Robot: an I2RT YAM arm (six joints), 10 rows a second.
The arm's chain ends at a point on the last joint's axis. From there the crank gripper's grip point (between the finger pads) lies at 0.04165 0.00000 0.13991 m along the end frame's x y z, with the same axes.
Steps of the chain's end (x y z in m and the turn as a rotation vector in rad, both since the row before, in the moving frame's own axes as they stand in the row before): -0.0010, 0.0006, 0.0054, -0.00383, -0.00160, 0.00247; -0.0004, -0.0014, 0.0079, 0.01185, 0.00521, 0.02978; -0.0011, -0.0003, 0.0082, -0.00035, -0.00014, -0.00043; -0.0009, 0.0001, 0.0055, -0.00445, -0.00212, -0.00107; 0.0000, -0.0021, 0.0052, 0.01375, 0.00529, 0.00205; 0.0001, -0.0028, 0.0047, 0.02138, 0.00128, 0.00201; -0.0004, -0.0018, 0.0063, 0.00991, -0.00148, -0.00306
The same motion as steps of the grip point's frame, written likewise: -0.0012, 0.0012, 0.0055, -0.00383, -0.00160, 0.00247; 0.0003, -0.0018, 0.0077, 0.01185, 0.00521, 0.02978; -0.0011, -0.0003, 0.0082, -0.00035, -0.00014, -0.00043; -0.0012, 0.0007, 0.0056, -0.00445, -0.00212, -0.00107; 0.0007, -0.0039, 0.0050, 0.01375, 0.00529, 0.00205; 0.0003, -0.0057, 0.0046, 0.02138, 0.00128, 0.00201; -0.0006, -0.0033, 0.0064, 0.00991, -0.00148, -0.00306
